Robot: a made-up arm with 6 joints.
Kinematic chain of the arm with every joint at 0, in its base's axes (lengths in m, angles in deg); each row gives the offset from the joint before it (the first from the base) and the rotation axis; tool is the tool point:
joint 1: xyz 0 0 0.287 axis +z
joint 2: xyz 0 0 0 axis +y
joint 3: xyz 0 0 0.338 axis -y
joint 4: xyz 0 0 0 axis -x
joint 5: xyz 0.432 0 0 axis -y
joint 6: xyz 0 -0.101 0 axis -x
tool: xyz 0 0 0
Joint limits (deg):
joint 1: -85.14..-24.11
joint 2: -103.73..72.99
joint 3: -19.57..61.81
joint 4: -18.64..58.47
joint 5: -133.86..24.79
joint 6: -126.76..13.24
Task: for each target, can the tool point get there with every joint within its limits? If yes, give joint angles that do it. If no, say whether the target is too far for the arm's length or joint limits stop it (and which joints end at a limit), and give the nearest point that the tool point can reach.
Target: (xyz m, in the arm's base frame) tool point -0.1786 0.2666 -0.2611
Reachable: no: joint limits stop it (at a limit: joint 1, joint 2, joint 3, joint 4) | nearest point -0.0723 -0.2788 -0.0442 | short by 0.596 m
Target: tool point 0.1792 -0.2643 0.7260
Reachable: yes | joints -38.29 -19.30 -7.20 17.32 -17.92 -107.10
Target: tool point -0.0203 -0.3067 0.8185
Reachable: yes | joints -74.84 -15.36 10.99 8.77 -80.54 -67.51
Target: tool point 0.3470 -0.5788 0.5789
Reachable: yes | joints -50.51 44.85 50.19 6.92 -62.24 -20.76
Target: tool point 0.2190 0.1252 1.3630
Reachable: no: too far | nearest point 0.0747 -0.0913 1.0499 | short by 0.407 m
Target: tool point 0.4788 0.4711 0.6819
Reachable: no: joint limits stop it (at a limit: joint 1, joint 4) | nearest point -0.0890 0.4228 0.6819 | short by 0.570 m
